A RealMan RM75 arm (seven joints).
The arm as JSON. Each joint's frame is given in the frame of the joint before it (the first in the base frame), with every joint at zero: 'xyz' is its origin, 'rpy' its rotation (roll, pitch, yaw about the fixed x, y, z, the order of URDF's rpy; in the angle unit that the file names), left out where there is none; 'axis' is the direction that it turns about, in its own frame. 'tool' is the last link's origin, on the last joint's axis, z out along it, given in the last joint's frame.
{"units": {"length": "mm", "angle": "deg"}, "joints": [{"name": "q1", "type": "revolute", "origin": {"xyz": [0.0, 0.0, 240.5]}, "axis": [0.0, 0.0, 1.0]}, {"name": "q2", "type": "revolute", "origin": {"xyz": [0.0, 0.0, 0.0]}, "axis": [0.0, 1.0, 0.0]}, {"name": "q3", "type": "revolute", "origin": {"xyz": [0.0, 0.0, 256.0]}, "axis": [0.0, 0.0, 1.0]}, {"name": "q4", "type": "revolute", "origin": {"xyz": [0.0, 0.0, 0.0]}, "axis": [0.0, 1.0, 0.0]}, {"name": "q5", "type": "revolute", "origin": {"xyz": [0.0, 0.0, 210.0]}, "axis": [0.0, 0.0, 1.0]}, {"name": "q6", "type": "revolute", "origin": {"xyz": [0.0, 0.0, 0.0]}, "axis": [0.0, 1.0, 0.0]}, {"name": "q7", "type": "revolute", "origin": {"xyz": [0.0, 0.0, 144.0]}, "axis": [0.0, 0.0, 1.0]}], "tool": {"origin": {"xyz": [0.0, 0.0, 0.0]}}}
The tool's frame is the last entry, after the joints.
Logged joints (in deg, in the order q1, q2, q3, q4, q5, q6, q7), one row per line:
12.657, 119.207, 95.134, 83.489, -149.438, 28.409, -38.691
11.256, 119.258, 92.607, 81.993, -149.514, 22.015, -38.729
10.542, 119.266, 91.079, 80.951, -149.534, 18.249, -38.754
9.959, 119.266, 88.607, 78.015, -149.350, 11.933, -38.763
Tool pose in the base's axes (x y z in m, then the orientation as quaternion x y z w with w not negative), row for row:
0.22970, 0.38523, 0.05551, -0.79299, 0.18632, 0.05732, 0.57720
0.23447, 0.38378, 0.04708, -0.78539, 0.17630, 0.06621, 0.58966
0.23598, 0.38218, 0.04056, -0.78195, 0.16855, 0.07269, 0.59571
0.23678, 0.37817, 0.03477, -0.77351, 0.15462, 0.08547, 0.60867
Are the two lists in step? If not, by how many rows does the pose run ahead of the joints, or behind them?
The pose runs 2 rows ahead of the joints: the pose in row i belongs to the joints in row i + 2.
